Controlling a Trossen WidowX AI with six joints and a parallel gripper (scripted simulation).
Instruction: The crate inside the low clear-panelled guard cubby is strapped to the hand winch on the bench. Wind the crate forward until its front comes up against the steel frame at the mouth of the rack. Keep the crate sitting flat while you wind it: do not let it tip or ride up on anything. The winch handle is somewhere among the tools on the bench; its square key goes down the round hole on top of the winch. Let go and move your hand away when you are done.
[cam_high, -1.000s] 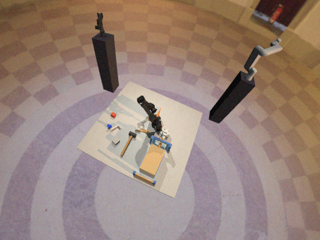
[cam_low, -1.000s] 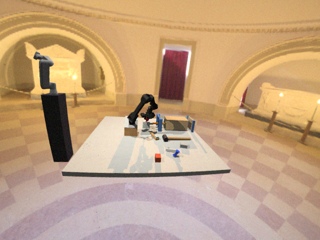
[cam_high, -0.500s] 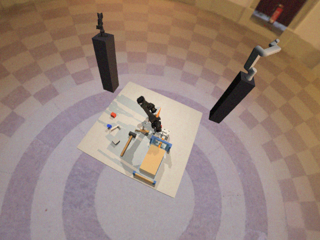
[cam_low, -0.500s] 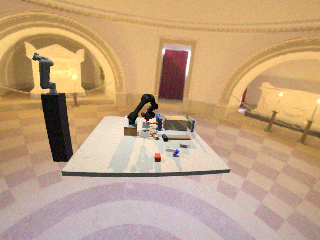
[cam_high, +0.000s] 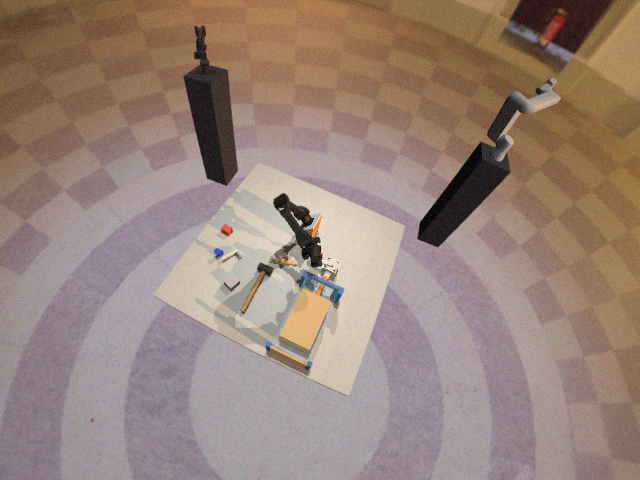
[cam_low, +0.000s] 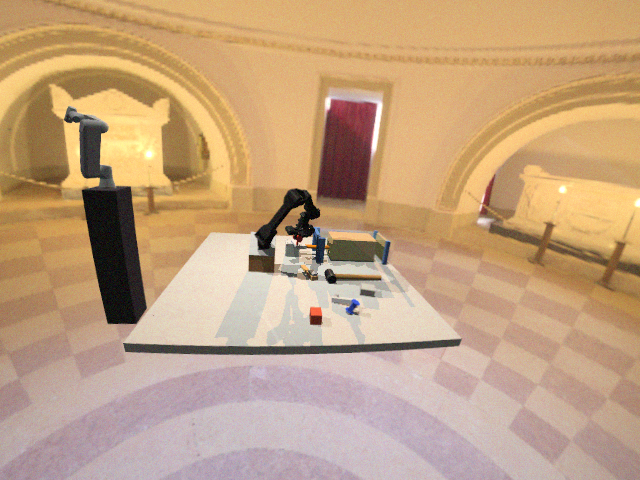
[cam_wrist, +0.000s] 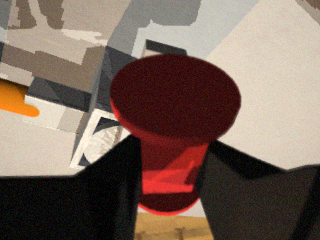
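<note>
Now: gripper tip 3 cm above the red-knobbed handle and 2 cm to the right of it. From my gripper tip the other things lie so: winch: 10 cm below, 8 cm to the left, 2 cm behind; then red knob: 2 cm to the right, 1 cm ahead; then frame: 15 cm ahead, 7 cm to the left, 3 cm below.
</note>
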